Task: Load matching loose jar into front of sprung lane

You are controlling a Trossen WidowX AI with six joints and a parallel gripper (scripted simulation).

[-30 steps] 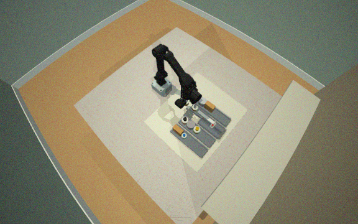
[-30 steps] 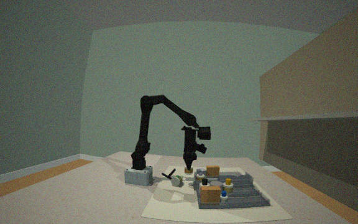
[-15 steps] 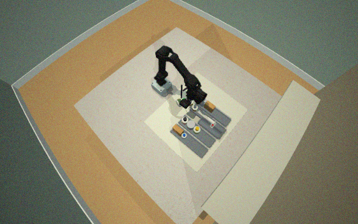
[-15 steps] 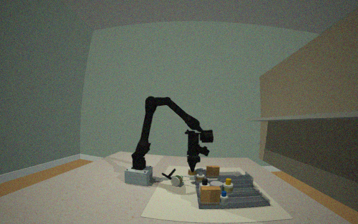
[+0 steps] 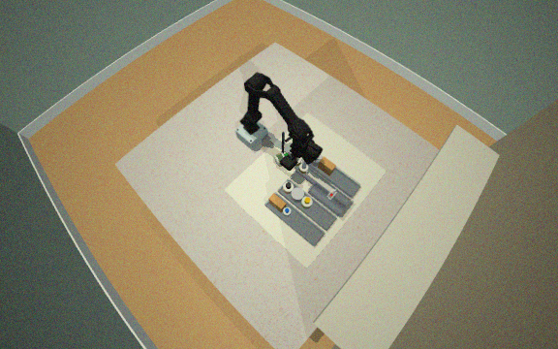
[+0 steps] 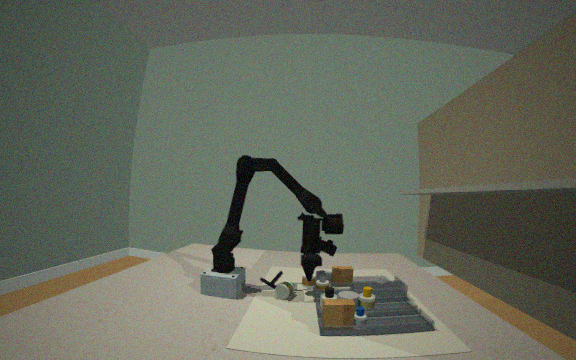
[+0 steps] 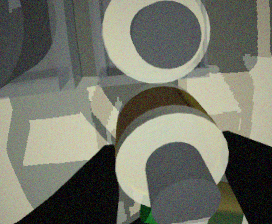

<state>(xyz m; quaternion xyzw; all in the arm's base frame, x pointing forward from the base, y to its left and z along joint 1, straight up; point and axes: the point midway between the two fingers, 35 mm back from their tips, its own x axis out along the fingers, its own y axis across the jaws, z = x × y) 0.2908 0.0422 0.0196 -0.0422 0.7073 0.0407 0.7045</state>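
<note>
Right now the green-banded jar is 70 mm behind my gripper tip, 30 mm to the right of it and 30 mm below it. From my gripper tip the other things lie so: shelf: 560 mm ahead, 20 mm to the left, 310 mm above; then grey lane rack: 200 mm ahead, 40 mm below.
</note>
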